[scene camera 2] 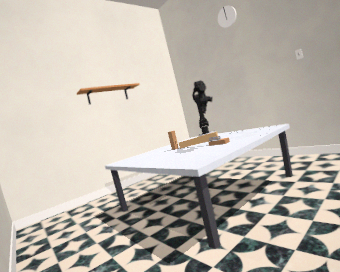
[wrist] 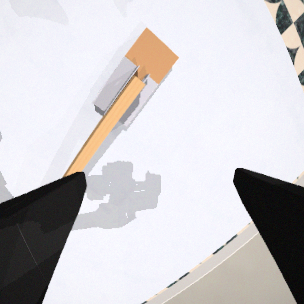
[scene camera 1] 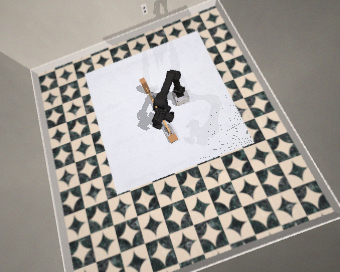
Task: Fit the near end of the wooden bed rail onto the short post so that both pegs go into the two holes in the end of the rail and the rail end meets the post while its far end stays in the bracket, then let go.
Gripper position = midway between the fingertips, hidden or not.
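Note:
A wooden bed rail [wrist: 134, 85] is there for me to see, and so is a bracket [wrist: 125, 69]. My gripper [wrist: 160, 177] is open, and it holds nothing.

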